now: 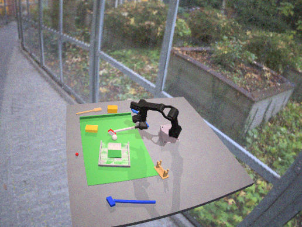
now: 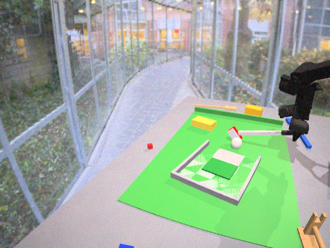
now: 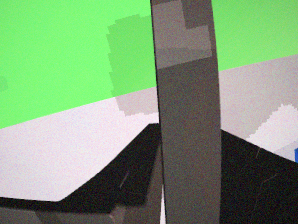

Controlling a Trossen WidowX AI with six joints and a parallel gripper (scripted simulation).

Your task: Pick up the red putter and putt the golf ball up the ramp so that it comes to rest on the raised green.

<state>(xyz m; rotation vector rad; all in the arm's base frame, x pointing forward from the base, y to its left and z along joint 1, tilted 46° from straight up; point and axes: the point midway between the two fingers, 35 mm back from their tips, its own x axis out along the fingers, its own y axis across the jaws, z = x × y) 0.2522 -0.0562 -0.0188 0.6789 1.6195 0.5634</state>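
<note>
The red putter is 120 mm ahead of my gripper tip, 10 mm to the right of it and 10 mm below it. The rest, counted from my gripper tip: wooden stand 390 mm to the left, 60 mm behind, 40 mm below; white golf ball 210 mm ahead, 50 mm below, 20 mm to the left; red cube 510 mm ahead, 170 mm to the left, 70 mm below.
</note>
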